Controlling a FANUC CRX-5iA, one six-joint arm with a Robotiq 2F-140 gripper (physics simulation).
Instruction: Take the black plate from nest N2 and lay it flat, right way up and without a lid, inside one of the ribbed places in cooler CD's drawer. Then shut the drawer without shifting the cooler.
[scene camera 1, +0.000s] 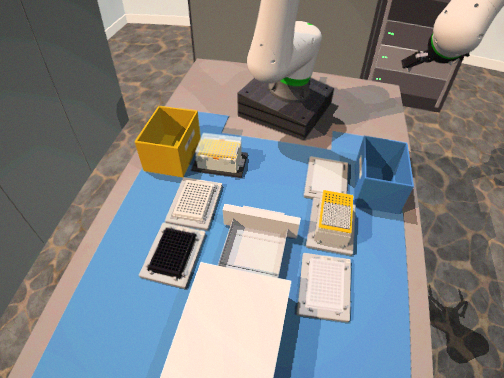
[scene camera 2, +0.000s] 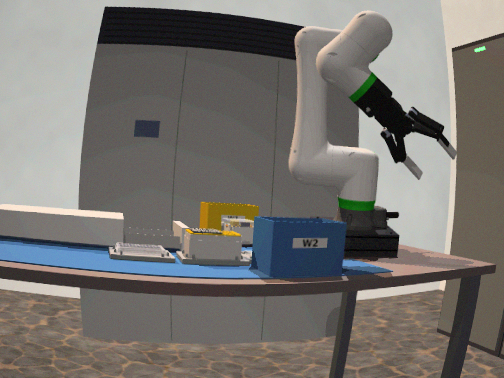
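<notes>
The black plate lies flat, without a lid, on a pale nest at the left of the table in scene camera 1. The cooler is a long white box at the front middle. Its drawer stands pulled out toward the robot base; its white floor shows and no plate is seen in it. The ribbed places are hard to make out. My gripper is open and empty, high up beyond the table's right end in scene camera 2, far from the plate. In scene camera 1 it shows in part at the top right.
A yellow bin stands at the back left, a blue bin at the right. A lidded tip box, a white plate, a yellow-topped tip box, an empty-looking nest and a clear plate flank the drawer.
</notes>
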